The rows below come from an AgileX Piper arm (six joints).
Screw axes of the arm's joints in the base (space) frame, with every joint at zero. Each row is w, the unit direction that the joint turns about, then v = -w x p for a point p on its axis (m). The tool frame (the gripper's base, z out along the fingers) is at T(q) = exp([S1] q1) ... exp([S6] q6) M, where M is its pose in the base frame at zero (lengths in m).
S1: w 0 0 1 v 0 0 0
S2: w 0 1 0 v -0.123 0 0
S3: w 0 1 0 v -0.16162 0 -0.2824
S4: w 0.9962 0 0.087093 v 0 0.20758 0
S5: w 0 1 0 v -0.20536 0 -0.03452
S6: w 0.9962 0 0.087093 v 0 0.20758 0
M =
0.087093 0 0.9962 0.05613
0 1 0 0
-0.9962 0 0.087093 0.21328
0 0 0 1
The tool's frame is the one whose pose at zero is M.
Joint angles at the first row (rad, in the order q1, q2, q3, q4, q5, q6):
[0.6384, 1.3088, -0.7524, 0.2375, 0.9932, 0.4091]
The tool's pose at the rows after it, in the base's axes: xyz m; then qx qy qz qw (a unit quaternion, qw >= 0):
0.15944 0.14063 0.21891 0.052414 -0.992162 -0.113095 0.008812
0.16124 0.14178 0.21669 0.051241 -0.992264 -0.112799 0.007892
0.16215 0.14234 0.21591 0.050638 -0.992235 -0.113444 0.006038
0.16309 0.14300 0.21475 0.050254 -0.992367 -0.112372 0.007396
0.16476 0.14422 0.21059 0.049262 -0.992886 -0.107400 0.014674
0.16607 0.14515 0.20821 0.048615 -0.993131 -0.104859 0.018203
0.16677 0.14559 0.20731 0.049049 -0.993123 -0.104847 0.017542
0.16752 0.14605 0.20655 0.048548 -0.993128 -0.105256 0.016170
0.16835 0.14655 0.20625 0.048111 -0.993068 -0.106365 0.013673
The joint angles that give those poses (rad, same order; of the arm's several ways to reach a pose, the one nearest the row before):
[0.6384, 1.3309, -0.7523, 0.2393, 0.9808, 0.4091]
[0.6384, 1.3418, -0.7524, 0.2393, 0.9687, 0.4091]
[0.6384, 1.3457, -0.7523, 0.2393, 0.9608, 0.4091]
[0.6384, 1.3529, -0.7539, 0.2393, 0.9587, 0.4091]
[0.6384, 1.3728, -0.7546, 0.2393, 0.9571, 0.4091]
[0.6384, 1.3854, -0.7561, 0.2393, 0.9548, 0.4091]
[0.6384, 1.3897, -0.7561, 0.2393, 0.9496, 0.4073]
[0.6384, 1.3933, -0.7561, 0.2393, 0.9432, 0.4073]
[0.6384, 1.3955, -0.7568, 0.2393, 0.9362, 0.4073]

